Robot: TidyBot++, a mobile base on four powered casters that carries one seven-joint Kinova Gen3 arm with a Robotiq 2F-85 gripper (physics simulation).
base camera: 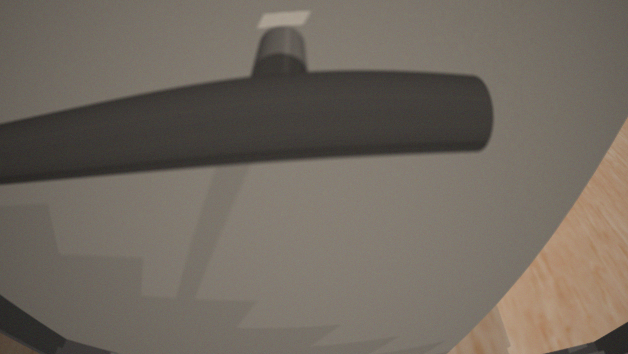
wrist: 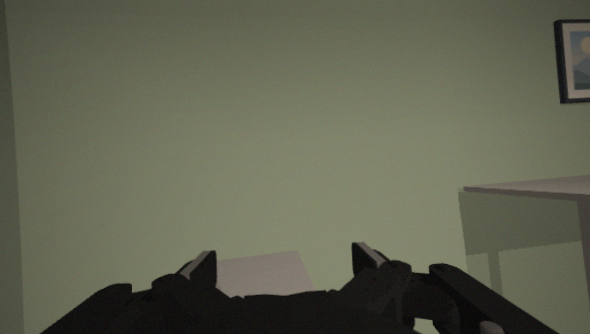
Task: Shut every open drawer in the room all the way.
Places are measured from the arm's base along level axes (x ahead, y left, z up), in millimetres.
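Where they show: gripper, fingertip midpoint: [wrist: 285, 261].
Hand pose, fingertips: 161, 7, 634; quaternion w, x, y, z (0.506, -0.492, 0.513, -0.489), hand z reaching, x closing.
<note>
Each offset is from my fingertips to the top centre of the thing, as dx, dy, dz. "pt": to the spot under its first point. Level surfaces: height alone.
A grey drawer front @(pt +12, -11, -768) [base camera: 350, 225] fills most of the base camera view, very close. Its dark bar handle @(pt -23, +0, -705) [base camera: 300, 115] runs across the upper part, on a short round post. Whether this drawer stands open or shut cannot be told from this view. In the wrist view, the pale top of a cabinet [wrist: 265, 272] shows low down between the fingers, beyond them. My gripper [wrist: 285, 261] is open, with no object between its fingertips. The cabinet's front is hidden behind the gripper in the wrist view.
A wooden floor @(dz -1031) [base camera: 575, 280] shows to the right of the drawer front. In the wrist view, a table @(dz -81) [wrist: 545, 188] stands at the right, near the green wall [wrist: 250, 125]. A framed picture [wrist: 580, 95] hangs at the upper right.
</note>
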